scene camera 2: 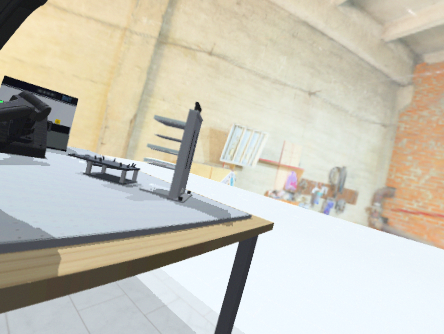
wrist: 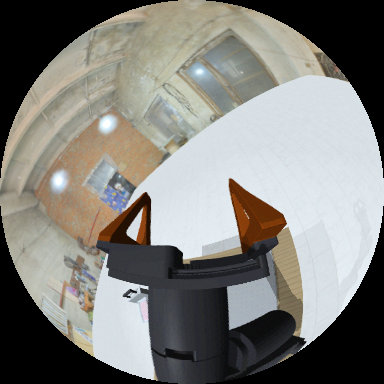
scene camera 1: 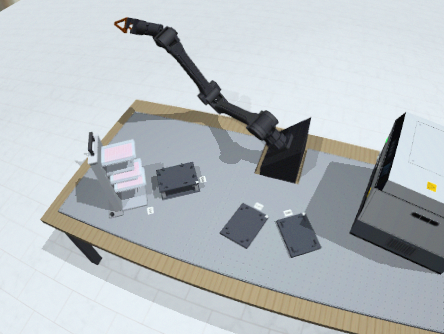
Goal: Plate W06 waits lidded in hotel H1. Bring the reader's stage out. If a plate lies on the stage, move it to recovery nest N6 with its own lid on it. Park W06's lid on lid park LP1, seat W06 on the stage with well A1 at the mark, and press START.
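Frame: origin at the arm's base, x down, y back, z left, level; metres.
Where they show: gripper, between the fingertips: (wrist: 186, 188) (scene camera 1: 120, 24); arm's base, origin of its link: (scene camera 2: 21, 130) (scene camera 1: 280, 146).
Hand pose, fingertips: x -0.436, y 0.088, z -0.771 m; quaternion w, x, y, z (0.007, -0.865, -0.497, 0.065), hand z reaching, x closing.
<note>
Each offset is from my fingertips to the top centre of the thing. "spot": to the spot under its first point.
My gripper (scene camera 1: 118, 23) (wrist: 186, 188) is open and empty, its orange fingers wide apart. It hangs high beyond the table's back edge, away from the hotel. The grey hotel tower (scene camera 1: 106, 177) (scene camera 2: 185, 155) stands at the table's left end, with several pink-and-white plates on its shelves, such as the top plate @(dx +0.258, dy -0.476, dz +0.254 m) (scene camera 1: 119, 152). Which is W06 cannot be read. The reader @(dx +0.179, dy -0.203, dz +1.359 m) (scene camera 1: 434, 142) (scene camera 2: 66, 116) stands at the right in scene view 1; no stage shows outside it. A raised dark nest @(dx +0.456, dy -0.363, dz +0.406 m) (scene camera 1: 177, 175) (scene camera 2: 112, 164) and two flat dark nests @(spot: dx +0.522, dy -0.458, dz +0.738 m) (scene camera 1: 244, 225) @(spot: dx +0.520, dy -0.433, dz +0.945 m) (scene camera 1: 298, 235) have unreadable labels.
The arm's black base (scene camera 1: 286, 157) stands at the table's back edge, between the raised nest and the reader. The wooden table edge (scene camera 1: 200, 278) (scene camera 2: 150, 260) runs along the front. The hotel tower has a black handle @(spot: dx +0.182, dy -0.532, dz +0.203 m) (scene camera 1: 91, 143) on top.
</note>
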